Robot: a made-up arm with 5 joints.
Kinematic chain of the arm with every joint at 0, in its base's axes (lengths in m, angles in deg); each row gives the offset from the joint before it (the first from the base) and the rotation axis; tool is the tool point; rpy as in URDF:
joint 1: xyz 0.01 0 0.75 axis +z
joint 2: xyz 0 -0.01 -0.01 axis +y
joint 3: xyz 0.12 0 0.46 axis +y
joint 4: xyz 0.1 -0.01 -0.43 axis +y
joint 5: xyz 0.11 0 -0.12 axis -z
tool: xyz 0.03 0 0 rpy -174.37 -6.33 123.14
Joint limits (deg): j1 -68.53..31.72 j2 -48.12..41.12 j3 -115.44..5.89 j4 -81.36..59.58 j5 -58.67..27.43
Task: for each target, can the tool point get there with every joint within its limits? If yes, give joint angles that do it. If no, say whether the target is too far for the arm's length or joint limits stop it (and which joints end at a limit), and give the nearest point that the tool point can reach.
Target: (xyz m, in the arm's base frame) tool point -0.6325 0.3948 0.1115
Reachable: no: joint limits stop it (at a limit: joint 1, joint 2, joint 3, joint 5) | nearest point -0.0222 -0.0106 0.5363 | short by 0.847 m
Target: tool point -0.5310 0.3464 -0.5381
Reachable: no: too far | nearest point 0.1349 0.0745 0.4375 | short by 1.212 m
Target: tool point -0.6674 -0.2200 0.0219
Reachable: no: joint limits stop it (at a limit: joint 1, joint 2, joint 5) | nearest point 0.0300 -0.1433 0.4376 | short by 0.816 m
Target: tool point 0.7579 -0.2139 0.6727
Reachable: yes | joints -14.68 29.90 -54.32 1.50 -5.11
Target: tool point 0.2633 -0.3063 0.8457
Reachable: yes | joints -50.12 -28.16 -14.54 37.86 -36.74
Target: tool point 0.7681 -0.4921 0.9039
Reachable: yes | joints -32.39 27.30 -80.27 15.33 -20.52
